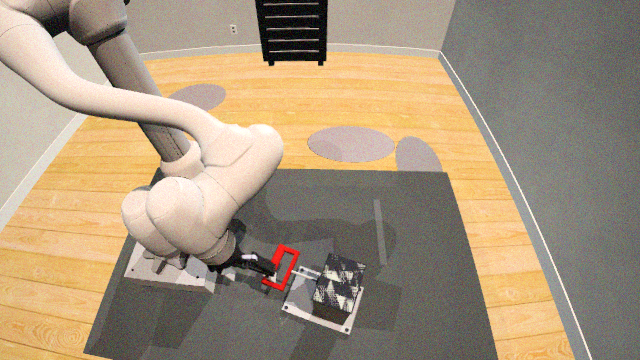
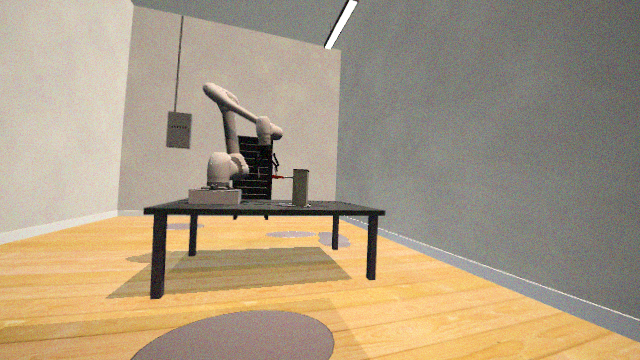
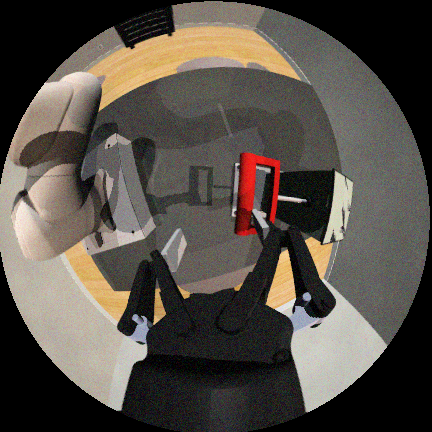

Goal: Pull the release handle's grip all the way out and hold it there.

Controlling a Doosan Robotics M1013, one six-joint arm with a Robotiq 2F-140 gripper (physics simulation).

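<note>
The release handle (image 1: 288,249) (image 2: 278,176) (image 3: 246,185) is a red rectangular frame, its thick grip bar facing away from the box. A pale rod (image 1: 305,274) (image 3: 290,199) joins it to an upright box (image 1: 340,285) (image 2: 300,187) (image 3: 337,207) with a patterned top; a stretch of rod shows between frame and box. My gripper (image 1: 250,276) (image 3: 217,227) has its fingers wide apart. The finger nearer the box reaches into the red frame, behind the grip bar. The other finger stands well away from the bar on its outer side. Whether the inner pad touches the bar is hard to tell.
The box stands on a white bolted plate (image 1: 300,309) on the dark table (image 1: 425,225) (image 2: 350,211). The robot's pale base block (image 1: 200,282) (image 2: 215,197) is at the left. A pale strip (image 1: 380,232) lies behind the box. A black drawer cabinet (image 1: 295,35) stands beyond the table.
</note>
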